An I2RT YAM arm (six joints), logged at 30 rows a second.
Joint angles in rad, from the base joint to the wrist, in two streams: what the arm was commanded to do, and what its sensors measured. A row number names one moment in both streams.
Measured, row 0:
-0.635 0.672 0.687 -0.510 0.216 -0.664
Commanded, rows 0 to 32:
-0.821 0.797 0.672 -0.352 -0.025 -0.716
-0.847 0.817 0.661 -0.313 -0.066 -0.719
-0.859 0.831 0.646 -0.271 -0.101 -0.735
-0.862 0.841 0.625 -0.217 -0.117 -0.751
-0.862 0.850 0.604 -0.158 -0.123 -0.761
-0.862 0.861 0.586 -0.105 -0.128 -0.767
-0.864 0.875 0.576 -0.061 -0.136 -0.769
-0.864 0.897 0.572 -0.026 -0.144 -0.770
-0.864 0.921 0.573 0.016 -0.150 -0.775
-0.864 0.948 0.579 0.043 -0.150 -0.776
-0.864 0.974 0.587 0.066 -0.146 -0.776
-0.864 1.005 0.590 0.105 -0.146 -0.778
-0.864 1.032 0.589 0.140 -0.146 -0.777
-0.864 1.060 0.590 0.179 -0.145 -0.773
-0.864 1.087 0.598 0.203 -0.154 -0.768
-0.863 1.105 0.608 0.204 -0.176 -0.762
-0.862 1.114 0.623 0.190 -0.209 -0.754
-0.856 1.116 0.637 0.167 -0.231 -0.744
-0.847 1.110 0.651 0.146 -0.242 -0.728
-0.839 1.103 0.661 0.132 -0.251 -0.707
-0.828 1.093 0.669 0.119 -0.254 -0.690
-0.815 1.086 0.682 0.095 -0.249 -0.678
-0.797 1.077 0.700 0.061 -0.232 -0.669
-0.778 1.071 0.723 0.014 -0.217 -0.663
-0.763 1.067 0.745 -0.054 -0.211 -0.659
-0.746 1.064 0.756 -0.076 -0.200 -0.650
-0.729 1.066 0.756 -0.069 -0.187 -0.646
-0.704 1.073 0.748 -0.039 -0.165 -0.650
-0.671 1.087 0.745 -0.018 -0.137 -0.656
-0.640 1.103 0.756 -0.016 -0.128 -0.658
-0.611 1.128 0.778 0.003 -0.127 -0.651
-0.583 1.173 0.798 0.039 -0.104 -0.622
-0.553 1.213 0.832 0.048 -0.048 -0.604
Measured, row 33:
-0.644 1.108 0.735 -0.017 -0.153 -0.670
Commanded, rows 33 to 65:
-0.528 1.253 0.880 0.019 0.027 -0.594
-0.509 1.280 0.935 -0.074 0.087 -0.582
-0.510 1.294 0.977 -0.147 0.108 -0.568
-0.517 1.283 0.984 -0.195 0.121 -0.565
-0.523 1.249 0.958 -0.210 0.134 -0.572
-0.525 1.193 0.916 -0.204 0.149 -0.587
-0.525 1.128 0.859 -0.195 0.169 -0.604
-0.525 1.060 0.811 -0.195 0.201 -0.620
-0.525 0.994 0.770 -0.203 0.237 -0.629
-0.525 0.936 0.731 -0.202 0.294 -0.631
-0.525 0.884 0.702 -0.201 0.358 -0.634
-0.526 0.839 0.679 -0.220 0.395 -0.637
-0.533 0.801 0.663 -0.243 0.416 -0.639
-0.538 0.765 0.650 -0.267 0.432 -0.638
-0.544 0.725 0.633 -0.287 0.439 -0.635
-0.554 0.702 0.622 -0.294 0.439 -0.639
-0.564 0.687 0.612 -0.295 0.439 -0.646
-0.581 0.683 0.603 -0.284 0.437 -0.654
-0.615 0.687 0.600 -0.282 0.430 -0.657
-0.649 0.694 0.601 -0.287 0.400 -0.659
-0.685 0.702 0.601 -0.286 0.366 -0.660
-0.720 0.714 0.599 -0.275 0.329 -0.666
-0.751 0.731 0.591 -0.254 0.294 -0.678
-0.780 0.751 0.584 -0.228 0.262 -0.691
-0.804 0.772 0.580 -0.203 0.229 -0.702
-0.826 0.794 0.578 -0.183 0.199 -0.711
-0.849 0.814 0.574 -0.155 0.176 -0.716
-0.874 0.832 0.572 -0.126 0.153 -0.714
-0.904 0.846 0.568 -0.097 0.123 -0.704
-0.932 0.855 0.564 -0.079 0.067 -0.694
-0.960 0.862 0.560 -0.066 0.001 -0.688
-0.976 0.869 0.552 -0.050 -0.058 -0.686
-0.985 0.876 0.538 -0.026 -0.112 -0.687
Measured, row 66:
-0.929 0.865 0.562 -0.174 0.128 -0.692
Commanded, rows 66 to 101:
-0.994 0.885 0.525 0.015 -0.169 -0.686
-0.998 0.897 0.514 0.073 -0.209 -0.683
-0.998 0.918 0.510 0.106 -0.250 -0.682
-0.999 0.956 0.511 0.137 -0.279 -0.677
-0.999 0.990 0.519 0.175 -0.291 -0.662
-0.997 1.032 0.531 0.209 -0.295 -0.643
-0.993 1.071 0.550 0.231 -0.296 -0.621
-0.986 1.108 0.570 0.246 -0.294 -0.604
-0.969 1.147 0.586 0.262 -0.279 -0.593
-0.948 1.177 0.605 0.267 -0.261 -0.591
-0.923 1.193 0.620 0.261 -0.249 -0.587
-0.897 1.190 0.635 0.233 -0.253 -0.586
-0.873 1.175 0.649 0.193 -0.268 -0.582
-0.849 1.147 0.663 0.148 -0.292 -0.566
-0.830 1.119 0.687 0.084 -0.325 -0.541
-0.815 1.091 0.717 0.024 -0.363 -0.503
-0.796 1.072 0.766 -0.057 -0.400 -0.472
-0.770 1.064 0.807 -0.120 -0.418 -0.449
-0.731 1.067 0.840 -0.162 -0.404 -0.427
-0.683 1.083 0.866 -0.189 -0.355 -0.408
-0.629 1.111 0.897 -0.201 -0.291 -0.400
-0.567 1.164 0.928 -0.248 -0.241 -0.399
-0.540 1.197 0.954 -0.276 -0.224 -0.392
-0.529 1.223 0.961 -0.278 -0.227 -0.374
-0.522 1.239 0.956 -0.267 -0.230 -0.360
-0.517 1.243 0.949 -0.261 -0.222 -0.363
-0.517 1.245 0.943 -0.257 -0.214 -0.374
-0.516 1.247 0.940 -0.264 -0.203 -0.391
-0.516 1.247 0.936 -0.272 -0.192 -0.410
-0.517 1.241 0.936 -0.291 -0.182 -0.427
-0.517 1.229 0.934 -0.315 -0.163 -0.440
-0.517 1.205 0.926 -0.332 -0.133 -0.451
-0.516 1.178 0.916 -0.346 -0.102 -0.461
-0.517 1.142 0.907 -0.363 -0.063 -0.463
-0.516 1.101 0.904 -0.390 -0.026 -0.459
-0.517 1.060 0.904 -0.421 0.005 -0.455
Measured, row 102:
-0.517 1.212 0.908 -0.334 -0.142 -0.438
